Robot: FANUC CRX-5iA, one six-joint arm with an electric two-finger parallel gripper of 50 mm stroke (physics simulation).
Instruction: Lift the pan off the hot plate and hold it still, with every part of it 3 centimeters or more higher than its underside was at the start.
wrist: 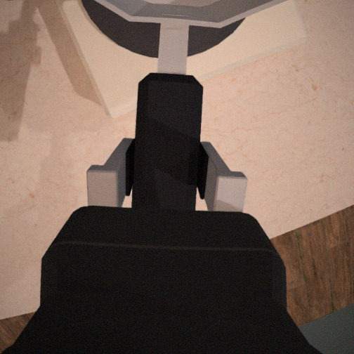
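Note:
The pan shows in part at the top edge of the wrist view: its grey metal rim [175, 16], a pale neck and a thick black handle that runs down the middle. My gripper [165, 157] is shut on the black handle, with one finger pad against each side. Behind the pan is the hot plate [105, 95], a cream slab with a dark round heating disc [150, 45]. The pan stands apart from it, raised above the disc. The rest of the pan is cut off by the top edge, so its underside is hidden.
The hot plate stands on a pale, pinkish marbled table top [280, 150]. The table's curved edge runs across the lower right, with a brown wooden floor [320, 265] beyond it. Shadows fall on the table at the left.

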